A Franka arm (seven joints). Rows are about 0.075 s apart.
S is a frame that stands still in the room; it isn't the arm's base.
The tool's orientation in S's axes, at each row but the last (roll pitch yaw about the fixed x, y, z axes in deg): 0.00, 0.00, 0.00; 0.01, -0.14, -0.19; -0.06, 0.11, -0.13; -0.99, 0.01, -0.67; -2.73, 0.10, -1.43; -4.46, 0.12, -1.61; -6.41, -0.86, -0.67
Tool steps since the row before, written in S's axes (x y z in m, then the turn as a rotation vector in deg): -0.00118, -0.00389, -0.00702, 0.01, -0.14, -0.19; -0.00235, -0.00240, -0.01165, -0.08, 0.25, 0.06; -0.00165, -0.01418, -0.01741, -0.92, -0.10, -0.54; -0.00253, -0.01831, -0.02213, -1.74, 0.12, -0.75; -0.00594, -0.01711, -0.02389, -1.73, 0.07, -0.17; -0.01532, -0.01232, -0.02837, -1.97, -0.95, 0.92; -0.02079, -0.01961, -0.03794, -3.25, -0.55, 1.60
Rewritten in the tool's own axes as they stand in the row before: -0.00118, -0.00389, -0.00702, 0.01, -0.14, -0.19; -0.00237, -0.00241, -0.01164, -0.08, 0.25, 0.06; -0.00158, -0.01417, -0.01743, -0.92, -0.10, -0.54; -0.00231, -0.01795, -0.02244, -1.74, 0.11, -0.75; -0.00547, -0.01610, -0.02469, -1.73, 0.04, -0.17; -0.01491, -0.01050, -0.02931, -1.94, -1.07, 0.84; -0.02113, -0.01553, -0.03961, -3.22, -0.77, 1.57
